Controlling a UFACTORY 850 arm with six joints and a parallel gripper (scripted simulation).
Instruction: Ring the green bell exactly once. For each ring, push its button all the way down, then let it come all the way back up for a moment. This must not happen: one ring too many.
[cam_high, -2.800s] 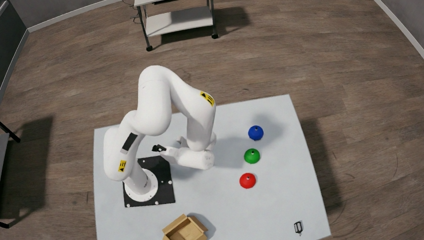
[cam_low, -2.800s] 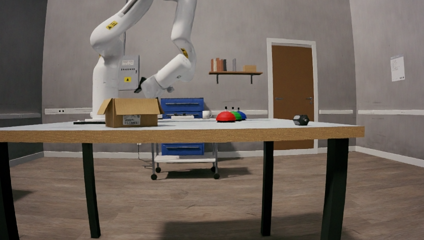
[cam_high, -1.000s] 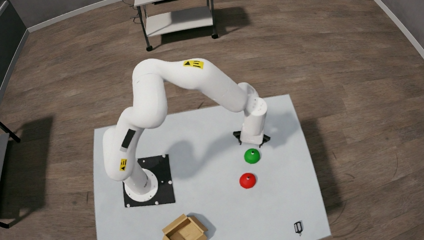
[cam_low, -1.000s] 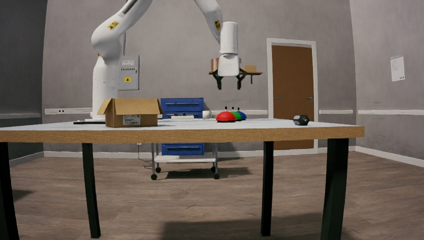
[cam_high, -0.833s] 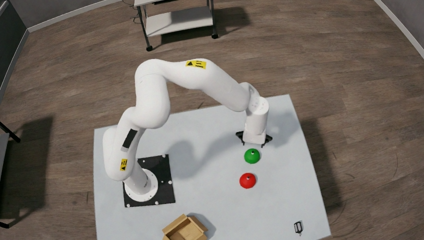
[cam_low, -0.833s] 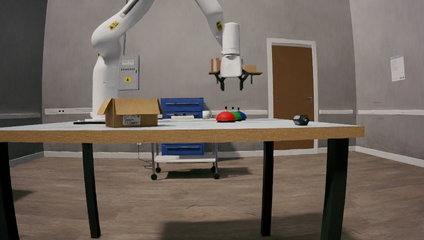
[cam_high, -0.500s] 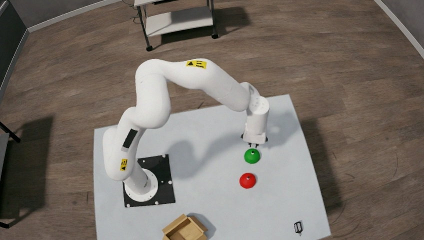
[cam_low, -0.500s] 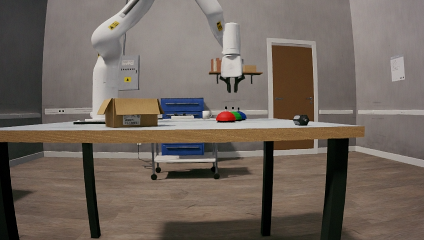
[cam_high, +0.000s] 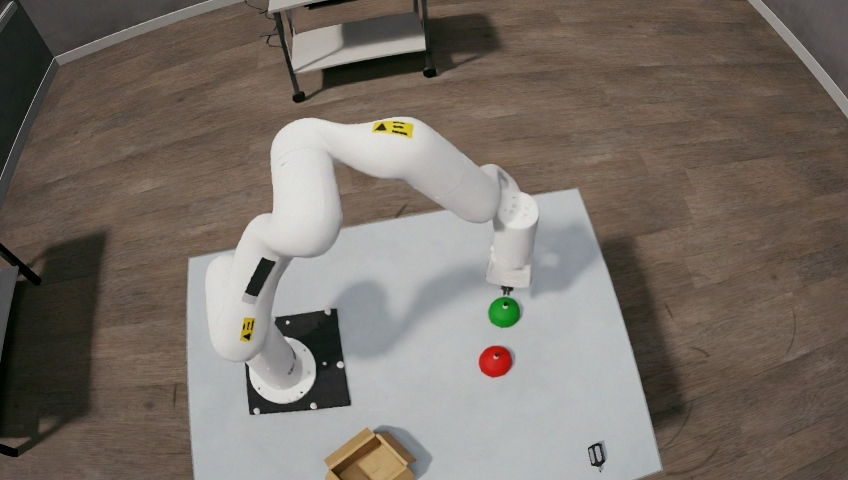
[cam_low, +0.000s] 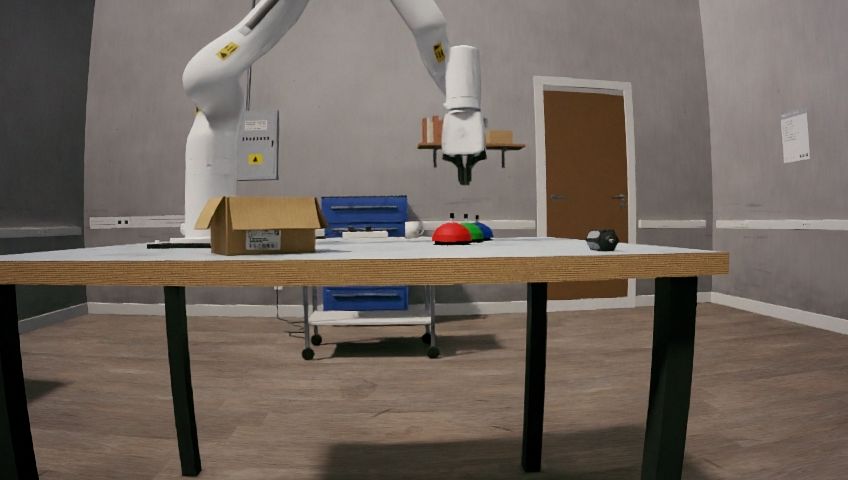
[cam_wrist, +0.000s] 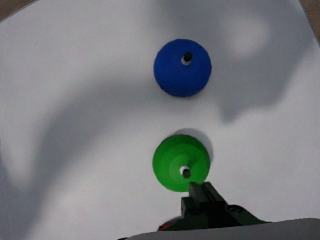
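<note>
The green bell lies 12 cm below my hand. The rest, counted from my hand: black object: 24 cm ahead, 43 cm to the right, 14 cm below; red bell: 2 cm behind, 14 cm to the right, 12 cm below; blue bell: 3 cm ahead, 14 cm to the left, 12 cm below.
</note>
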